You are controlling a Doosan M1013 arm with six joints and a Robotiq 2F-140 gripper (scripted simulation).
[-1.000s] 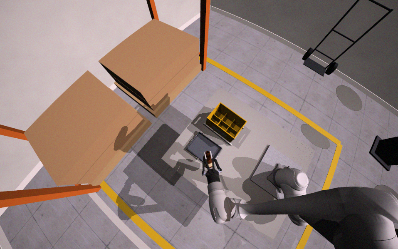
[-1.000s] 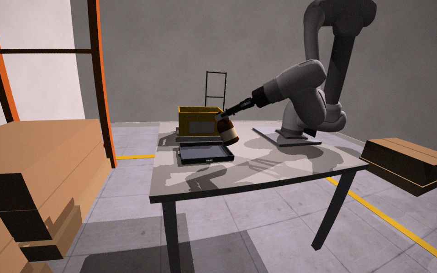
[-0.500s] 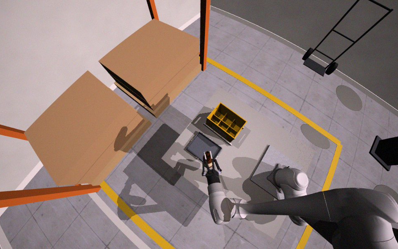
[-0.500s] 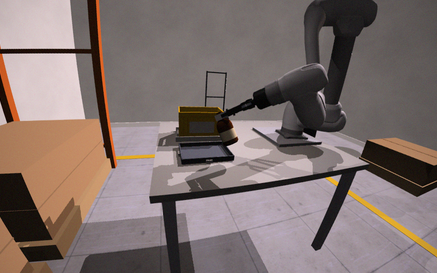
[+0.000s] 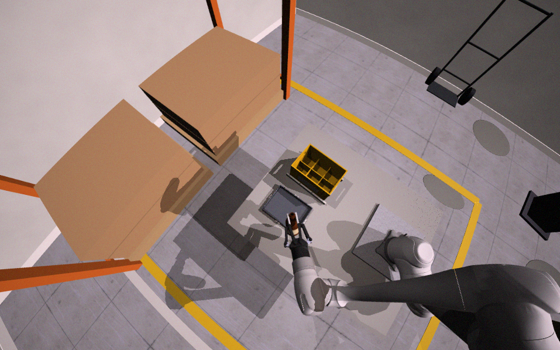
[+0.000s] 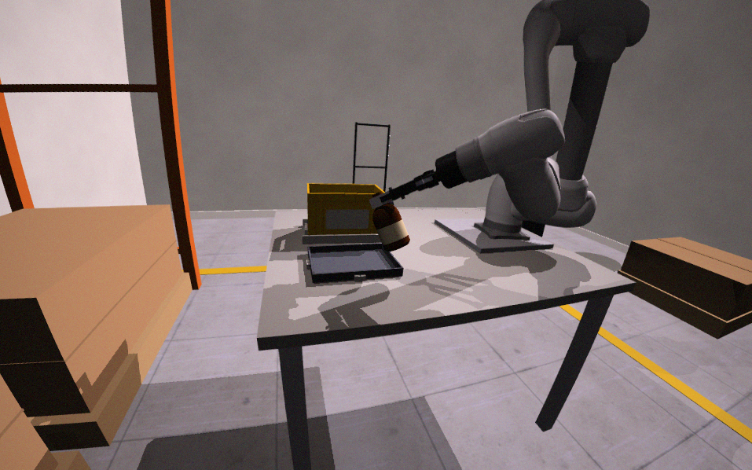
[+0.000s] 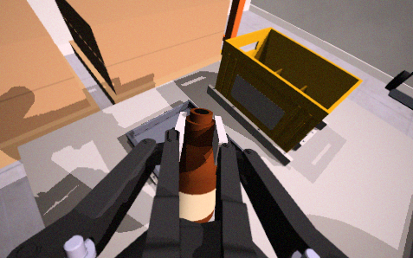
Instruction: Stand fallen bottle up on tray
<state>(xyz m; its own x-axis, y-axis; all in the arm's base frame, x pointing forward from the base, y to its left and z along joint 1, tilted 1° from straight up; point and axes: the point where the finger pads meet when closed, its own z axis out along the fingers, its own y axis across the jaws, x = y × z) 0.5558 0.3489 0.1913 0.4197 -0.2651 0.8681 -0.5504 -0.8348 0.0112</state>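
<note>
The brown bottle lies 10 mm behind my hand, 10 mm to the left of it and 60 mm below it. Round my hand: dark grey tray: 80 mm ahead, 50 mm to the right, 200 mm below; yellow crate: 110 mm ahead, 320 mm to the right, 130 mm below.
</note>
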